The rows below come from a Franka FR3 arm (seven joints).
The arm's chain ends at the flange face. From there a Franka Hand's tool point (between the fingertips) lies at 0.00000 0.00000 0.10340 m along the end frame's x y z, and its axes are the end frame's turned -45 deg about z.
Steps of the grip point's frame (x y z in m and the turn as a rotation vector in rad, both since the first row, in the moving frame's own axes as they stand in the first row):
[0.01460, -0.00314, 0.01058, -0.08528, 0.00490, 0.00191]
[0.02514, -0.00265, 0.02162, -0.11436, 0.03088, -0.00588]
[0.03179, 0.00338, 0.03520, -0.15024, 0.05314, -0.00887]
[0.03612, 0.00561, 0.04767, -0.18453, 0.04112, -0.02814]
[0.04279, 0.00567, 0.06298, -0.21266, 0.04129, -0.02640]
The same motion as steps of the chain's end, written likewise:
[0.00152, -0.01842, 0.01096, -0.05684, 0.06377, 0.00191]
[0.00529, -0.02571, 0.02234, -0.05903, 0.10270, -0.00588]
[0.01003, -0.02709, 0.03651, -0.06866, 0.14381, -0.00887]
[0.01296, -0.03176, 0.04951, -0.10141, 0.15956, -0.02814]
[0.01568, -0.03843, 0.06540, -0.12118, 0.17957, -0.02640]

